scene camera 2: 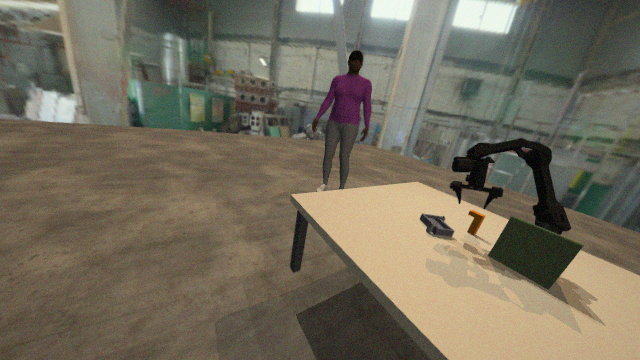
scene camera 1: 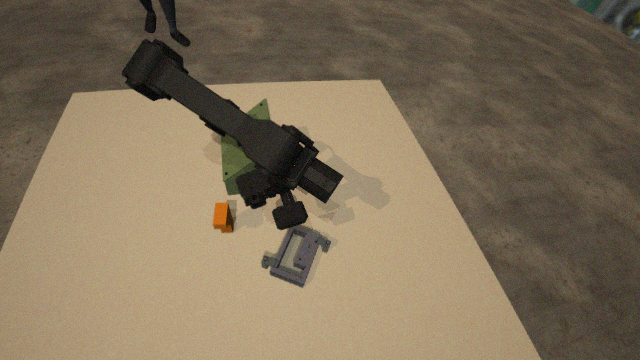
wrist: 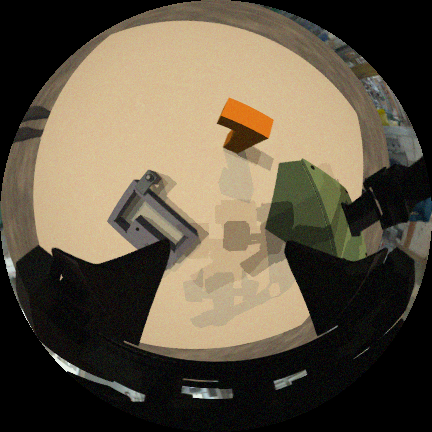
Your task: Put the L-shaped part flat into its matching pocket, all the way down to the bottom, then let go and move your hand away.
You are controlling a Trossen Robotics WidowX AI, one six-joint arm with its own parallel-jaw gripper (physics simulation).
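Pixels of known places: gripper, fingertip midpoint: [scene camera 2: 471, 206] [scene camera 1: 274, 199] [wrist: 229, 247]; arm's base, link origin: [scene camera 2: 543, 240] [wrist: 350, 219].
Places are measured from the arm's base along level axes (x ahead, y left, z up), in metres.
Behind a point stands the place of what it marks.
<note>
The orange L-shaped part [scene camera 1: 220, 215] @[y -0.092, x 0.238, z -0.030 m] [scene camera 2: 475, 222] @[y -0.074, x 0.221, z -0.073 m] [wrist: 247, 117] @[y -0.089, x 0.234, z -0.030 m] stands upright on the table, one arm down and the other sticking out at the top. The grey fixture [scene camera 1: 289, 278] @[y 0.042, x 0.403, z -0.104 m] [scene camera 2: 438, 227] @[y 0.142, x 0.312, z -0.101 m] [wrist: 121, 204] @[y 0.041, x 0.392, z -0.104 m] lies on the table beside it, with an empty L-shaped pocket facing up and a small tab on each of two sides. My gripper [scene camera 1: 273, 206] @[y 0.037, x 0.251, z 0.022 m] [scene camera 2: 472, 205] @[y 0.037, x 0.251, z 0.022 m] [wrist: 229, 247] @[y 0.037, x 0.251, z 0.022 m] is wide open and empty, pointing down high above the table. In the wrist view the part lies beyond the fingertips, and the left finger covers a corner of the fixture.
A green angled block [scene camera 1: 236, 159] @[y -0.036, x 0.070, z -0.029 m] [scene camera 2: 535, 252] @[y 0.071, x 0.006, z -0.035 m] [wrist: 300, 210] @[y 0.008, x 0.114, z -0.049 m] stands on the table [scene camera 1: 150, 300] @[y -0.284, x 0.369, z -0.140 m] [scene camera 2: 380, 215] @[y 0.269, x 0.539, z -0.140 m] [wrist: 150, 75] @[y -0.244, x 0.420, z -0.140 m] near the arm's base, close to the orange part. A person [scene camera 2: 347, 100] stands on the floor beyond the table.
</note>
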